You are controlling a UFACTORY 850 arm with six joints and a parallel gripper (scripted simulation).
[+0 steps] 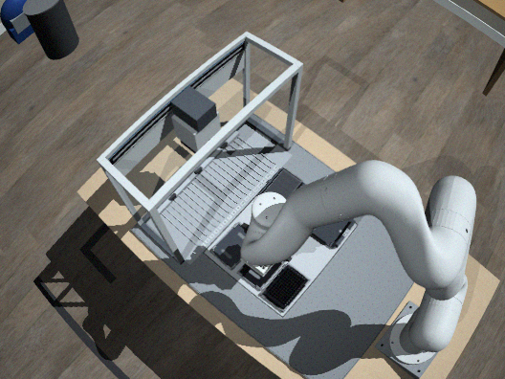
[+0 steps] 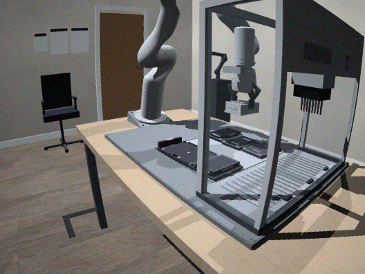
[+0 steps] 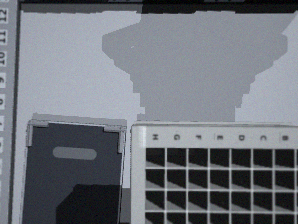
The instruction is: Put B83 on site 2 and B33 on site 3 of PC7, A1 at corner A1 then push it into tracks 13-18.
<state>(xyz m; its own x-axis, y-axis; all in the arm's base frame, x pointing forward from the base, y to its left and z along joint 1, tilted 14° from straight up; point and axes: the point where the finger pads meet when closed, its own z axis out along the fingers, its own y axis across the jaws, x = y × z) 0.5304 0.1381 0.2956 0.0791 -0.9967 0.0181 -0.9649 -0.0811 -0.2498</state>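
My gripper is now 3 cm short of the plate carrier PC7, 25 cm to the left of it and 16 cm above it. Also, from my hand: nest S2: 1 cm to the left, 17 cm below; then black plate B38: 11 cm behind, 1 cm to the left, 15 cm below; then nest S3: 11 cm ahead, 2 cm to the left, 17 cm below.
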